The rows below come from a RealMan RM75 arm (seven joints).
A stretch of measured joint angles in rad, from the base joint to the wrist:
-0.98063, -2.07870, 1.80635, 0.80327, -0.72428, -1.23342, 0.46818
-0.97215, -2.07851, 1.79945, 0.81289, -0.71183, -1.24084, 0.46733
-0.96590, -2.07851, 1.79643, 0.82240, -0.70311, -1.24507, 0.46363
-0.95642, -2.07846, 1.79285, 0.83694, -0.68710, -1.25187, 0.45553
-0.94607, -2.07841, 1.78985, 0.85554, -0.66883, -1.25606, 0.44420
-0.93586, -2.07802, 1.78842, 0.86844, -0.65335, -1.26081, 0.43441
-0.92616, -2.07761, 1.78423, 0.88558, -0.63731, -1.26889, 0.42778
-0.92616, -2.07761, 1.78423, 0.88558, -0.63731, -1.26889, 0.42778
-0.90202, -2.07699, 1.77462, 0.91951, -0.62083, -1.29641, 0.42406
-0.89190, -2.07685, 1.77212, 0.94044, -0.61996, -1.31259, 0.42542
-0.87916, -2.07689, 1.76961, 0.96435, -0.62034, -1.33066, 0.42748
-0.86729, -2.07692, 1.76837, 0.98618, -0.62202, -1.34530, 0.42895
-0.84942, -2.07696, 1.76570, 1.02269, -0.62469, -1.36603, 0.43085
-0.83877, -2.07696, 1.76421, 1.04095, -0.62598, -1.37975, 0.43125
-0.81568, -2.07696, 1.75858, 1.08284, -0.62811, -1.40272, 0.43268
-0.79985, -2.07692, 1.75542, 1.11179, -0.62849, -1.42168, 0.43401
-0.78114, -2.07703, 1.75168, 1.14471, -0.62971, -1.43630, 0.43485
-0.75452, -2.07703, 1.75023, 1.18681, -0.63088, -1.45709, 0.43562
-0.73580, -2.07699, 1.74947, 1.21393, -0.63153, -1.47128, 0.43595
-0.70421, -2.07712, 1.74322, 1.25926, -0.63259, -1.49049, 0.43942
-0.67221, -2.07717, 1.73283, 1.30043, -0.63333, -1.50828, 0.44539
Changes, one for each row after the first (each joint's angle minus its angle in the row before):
0.00848, 0.00019, -0.00690, 0.00962, 0.01245, -0.00742, -0.00085
0.00625, 0.00000, -0.00302, 0.00951, 0.00872, -0.00423, -0.00370
0.00948, 0.00005, -0.00358, 0.01454, 0.01601, -0.00680, -0.00810
0.01035, 0.00005, -0.00300, 0.01860, 0.01827, -0.00419, -0.01133
0.01021, 0.00039, -0.00143, 0.01290, 0.01548, -0.00475, -0.00979
0.00970, 0.00041, -0.00419, 0.01714, 0.01604, -0.00808, -0.00663
0.00000, 0.00000, 0.00000, 0.00000, 0.00000, 0.00000, 0.00000
0.02414, 0.00062, -0.00961, 0.03393, 0.01648, -0.02752, -0.00372
0.01012, 0.00014, -0.00250, 0.02093, 0.00087, -0.01618, 0.00136
0.01274, -0.00004, -0.00251, 0.02391, -0.00038, -0.01807, 0.00206
0.01187, -0.00003, -0.00124, 0.02183, -0.00168, -0.01464, 0.00147
0.01787, -0.00004, -0.00267, 0.03651, -0.00267, -0.02073, 0.00190
0.01065, 0.00000, -0.00149, 0.01826, -0.00129, -0.01372, 0.00040
0.02309, 0.00000, -0.00563, 0.04189, -0.00213, -0.02297, 0.00143
0.01583, 0.00004, -0.00316, 0.02895, -0.00038, -0.01896, 0.00133
0.01871, -0.00011, -0.00374, 0.03292, -0.00122, -0.01462, 0.00084
0.02662, 0.00000, -0.00145, 0.04210, -0.00117, -0.02079, 0.00077
0.01872, 0.00004, -0.00076, 0.02712, -0.00065, -0.01419, 0.00033
0.03159, -0.00013, -0.00625, 0.04533, -0.00106, -0.01921, 0.00347
0.03200, -0.00005, -0.01039, 0.04117, -0.00074, -0.01779, 0.00597

